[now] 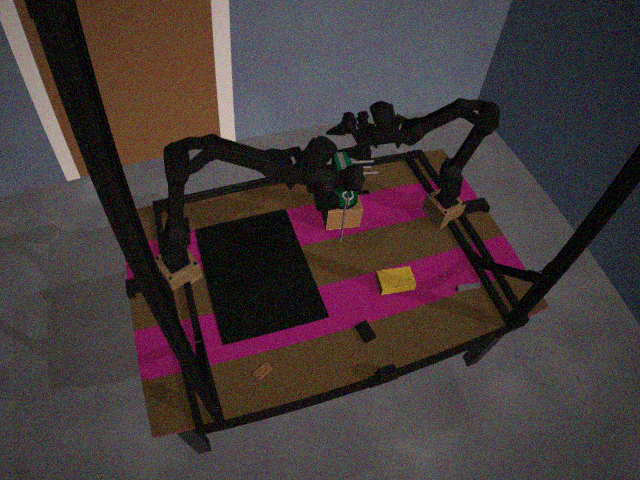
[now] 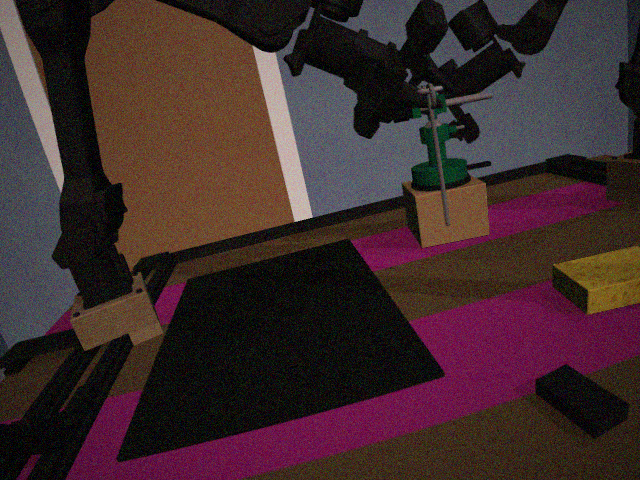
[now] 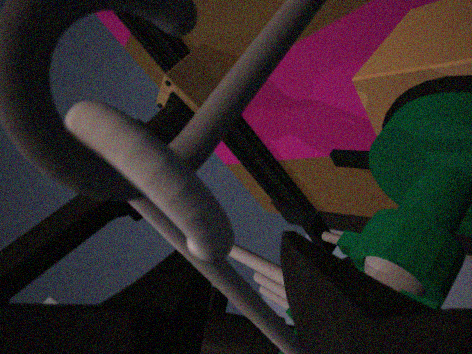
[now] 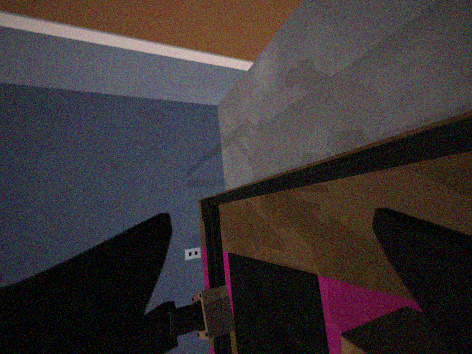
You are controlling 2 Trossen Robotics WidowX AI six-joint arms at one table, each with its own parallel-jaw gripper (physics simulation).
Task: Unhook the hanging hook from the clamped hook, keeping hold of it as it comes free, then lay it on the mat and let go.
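Frame: origin at the left arm's base, x ahead, y left, z up, level; centimetres.
Where they show: left gripper, fingertip midpoint: (image 2: 448, 98) (image 3: 247, 242); right gripper, fingertip midpoint: (image 2: 408, 123) (image 4: 270, 220); left arm's base, link origin: (image 1: 176, 261) (image 2: 108, 293) (image 4: 199, 315); right arm's base, link origin: (image 1: 446, 199) (image 3: 185, 116).
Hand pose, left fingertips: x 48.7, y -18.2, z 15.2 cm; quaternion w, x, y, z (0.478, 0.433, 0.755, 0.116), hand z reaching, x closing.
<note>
Each offset is from my left fingertips to the top centre of the thing. "spot": to the spot under its first point. Level surfaces: height alone.
The hanging hook @(dx -7.3, dy -4.5, dz +2.6 cm) (image 1: 345, 206) (image 2: 438, 162) (image 3: 147, 172) is a long grey rod with a bent top. It hangs upright in front of the green clamp @(dx +4.4, dy +6.2, dz +2.4 cm) (image 1: 341, 161) (image 2: 438, 143) (image 3: 389, 225), which stands on a tan block @(dx +3.2, dy +6.9, dz -13.3 cm) (image 1: 351, 218) (image 2: 466, 211). Its top bend sits at the clamped hook @(spot: dx +6.6, dy +1.8, dz -0.9 cm) (image 2: 471, 98) (image 3: 256, 264), a pale bar sticking out of the clamp; I cannot tell if they touch. My left gripper (image 1: 337, 183) (image 2: 413, 97) is shut on the hanging hook near its top. My right gripper (image 1: 344, 126) (image 4: 270, 220) is open and empty, high behind the clamp. The black mat @(dz -21.3 cm) (image 1: 256, 271) (image 2: 270, 343) (image 4: 270, 305) lies left of the block.
A yellow block @(dx -0.7, dy -22.0, dz -19.0 cm) (image 1: 396, 280), a small black block @(dx -18.5, dy -28.2, dz -20.5 cm) (image 1: 366, 330), a small tan piece @(dx -47.0, dy -20.2, dz -21.0 cm) (image 1: 262, 371) and a grey piece @(dx +16.3, dy -38.1, dz -20.4 cm) (image 1: 470, 287) lie on the striped table. Black frame rails (image 1: 461, 238) run around the table's edges.
</note>
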